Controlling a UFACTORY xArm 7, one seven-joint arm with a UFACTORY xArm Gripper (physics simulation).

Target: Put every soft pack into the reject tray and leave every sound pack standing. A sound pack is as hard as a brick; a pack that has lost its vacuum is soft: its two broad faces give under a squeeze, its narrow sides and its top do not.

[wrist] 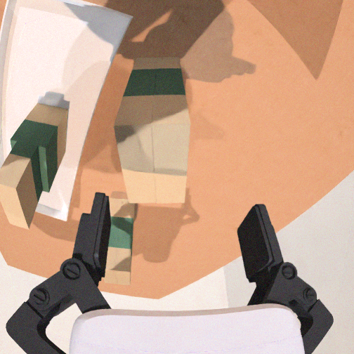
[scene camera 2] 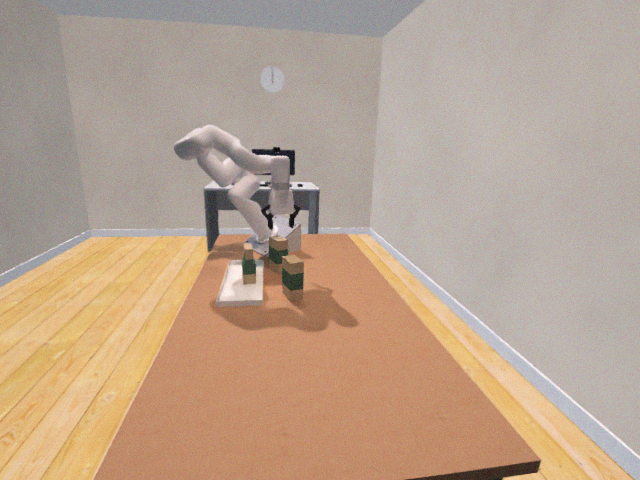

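Pixels of known places: gripper, fingertip midpoint: (scene camera 2: 281,228); arm's base at its link origin: (scene camera 2: 267,234).
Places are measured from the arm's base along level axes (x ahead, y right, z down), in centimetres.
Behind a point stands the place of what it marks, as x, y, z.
One tan pack with a green band (scene camera 2: 249,269) {48.9, 3.0, 0.3} (wrist: 44,134) stands upright in the white reject tray (scene camera 2: 231,295) {58.8, 8.2, 6.4} (wrist: 35,55). A second pack (scene camera 2: 278,253) {36.9, -7.3, -2.2} (wrist: 157,110) stands on the table beside the tray and looks largest in the wrist view. A third pack (scene camera 2: 293,279) {62.8, -13.7, -1.5} (wrist: 121,232) stands nearer the scene camera; one finger partly hides it in the wrist view. My gripper (scene camera 2: 279,226) {31.3, -8.2, -11.6} (wrist: 180,213) is open and empty, above the second pack's top in the scene view. Which packs are soft cannot be told by sight.
The orange-brown table (scene camera 2: 310,377) {102.7, -18.0, 6.6} (wrist: 280,125) extends toward the scene camera. A pale upright panel (scene camera 2: 294,238) {7.1, -13.8, -0.2} shows behind the second pack. A desk (scene camera 2: 262,190) with a monitor stands behind the robot. Arm shadows cross the table.
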